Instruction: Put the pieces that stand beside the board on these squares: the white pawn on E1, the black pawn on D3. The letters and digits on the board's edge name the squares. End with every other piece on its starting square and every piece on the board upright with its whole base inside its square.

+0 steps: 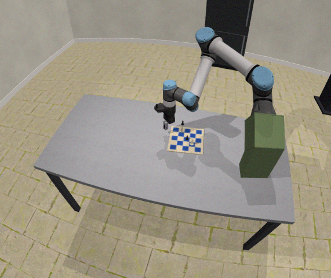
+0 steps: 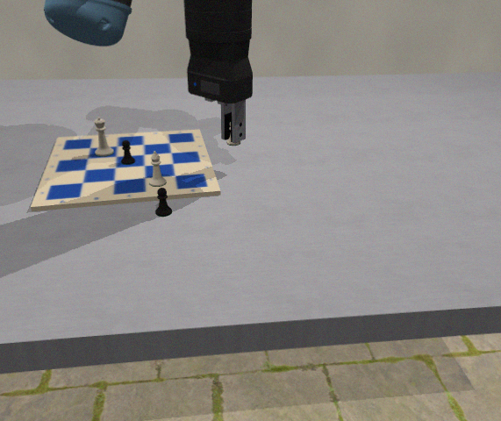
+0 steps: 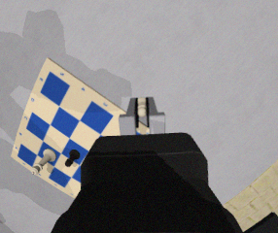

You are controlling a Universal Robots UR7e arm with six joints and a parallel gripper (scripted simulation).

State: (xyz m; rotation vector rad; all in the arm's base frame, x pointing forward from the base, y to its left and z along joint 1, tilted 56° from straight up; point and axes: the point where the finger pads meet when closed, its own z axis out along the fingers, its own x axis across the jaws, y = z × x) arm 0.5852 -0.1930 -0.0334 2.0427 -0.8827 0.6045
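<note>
Now: hand 10 cm past the white bishop, 4 cm to the left of it and 3 cm above it. Also, from my hand: white queen (18 cm behind, 7 cm to the left, 3 cm below); then white pawn (1 cm below); then cream chessboard (14 cm behind, 6 cm below, 4 cm to the left).
</note>
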